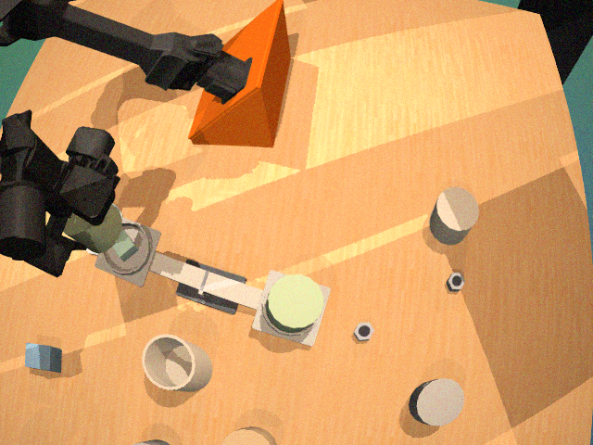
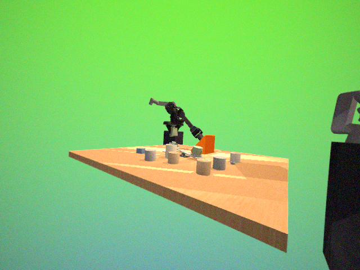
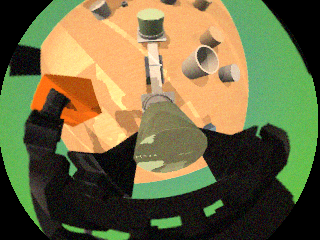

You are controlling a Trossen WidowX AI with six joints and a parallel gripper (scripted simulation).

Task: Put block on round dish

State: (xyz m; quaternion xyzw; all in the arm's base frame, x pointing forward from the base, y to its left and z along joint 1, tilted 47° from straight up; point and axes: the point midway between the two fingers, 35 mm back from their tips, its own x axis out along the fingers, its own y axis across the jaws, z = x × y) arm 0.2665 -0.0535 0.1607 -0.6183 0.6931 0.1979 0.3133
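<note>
Right now the pale green block is 10 mm to the left of my gripper tip and 80 mm below it. Also, from my gripper tip: blue block: 210 mm ahead, 160 mm to the right, 150 mm below; beige cup: 160 mm ahead, 110 mm to the left, 130 mm below; round white dish: 50 mm behind, 90 mm to the right, 170 mm below.
</note>
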